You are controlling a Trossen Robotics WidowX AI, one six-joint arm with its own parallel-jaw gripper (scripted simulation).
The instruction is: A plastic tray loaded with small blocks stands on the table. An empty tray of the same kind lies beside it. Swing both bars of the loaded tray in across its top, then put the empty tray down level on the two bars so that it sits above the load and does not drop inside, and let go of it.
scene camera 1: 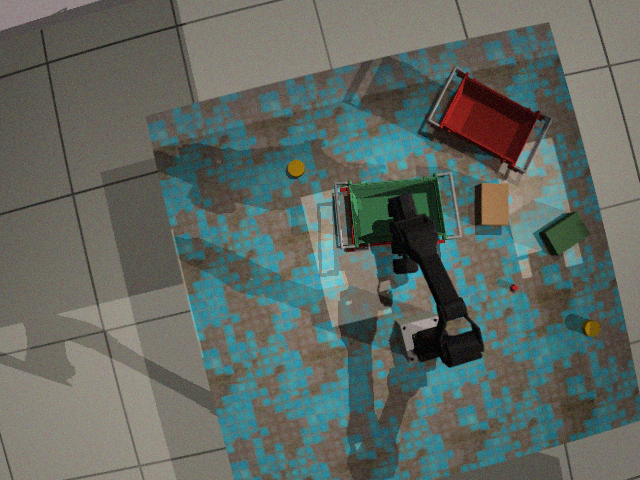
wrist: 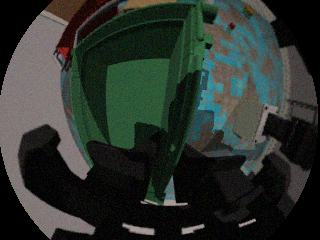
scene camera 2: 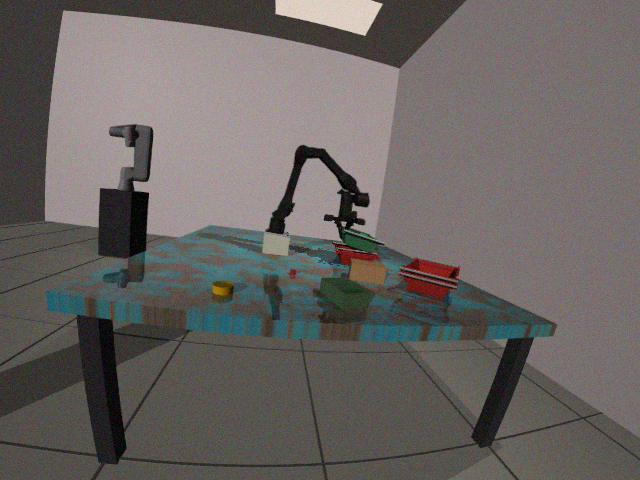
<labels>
A green tray [scene camera 1: 369, 202] is 125 cm from the lens. A tan box [scene camera 1: 491, 199] is 135 cm from the lens. A green block [scene camera 1: 568, 231] is 147 cm from the lens. The marked spots on the green tray and the green block are 61 cm apart.
</labels>
